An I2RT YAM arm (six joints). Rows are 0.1 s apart.
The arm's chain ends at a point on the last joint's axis. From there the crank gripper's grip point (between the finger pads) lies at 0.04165 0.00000 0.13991 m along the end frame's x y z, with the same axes.
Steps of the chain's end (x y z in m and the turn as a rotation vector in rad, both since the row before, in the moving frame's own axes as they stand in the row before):
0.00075 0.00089 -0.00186 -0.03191 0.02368 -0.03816
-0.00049 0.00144 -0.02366 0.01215 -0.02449 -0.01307
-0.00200 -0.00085 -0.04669 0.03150 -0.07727 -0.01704
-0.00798 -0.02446 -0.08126 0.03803 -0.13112 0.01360
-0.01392 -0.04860 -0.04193 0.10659 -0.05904 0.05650
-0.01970 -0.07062 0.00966 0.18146 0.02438 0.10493
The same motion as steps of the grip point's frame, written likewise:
0.00410 0.00368 -0.00293 -0.03191 0.02368 -0.03816
-0.00394 -0.00079 -0.02270 0.01215 -0.02449 -0.01307
-0.01297 -0.00592 -0.04397 0.03150 -0.07727 -0.01704
-0.02659 -0.02943 -0.07711 0.03803 -0.13112 0.01360
-0.02187 -0.06149 -0.04039 0.10659 -0.05904 0.05650
-0.01523 -0.09121 0.00671 0.18146 0.02438 0.10493

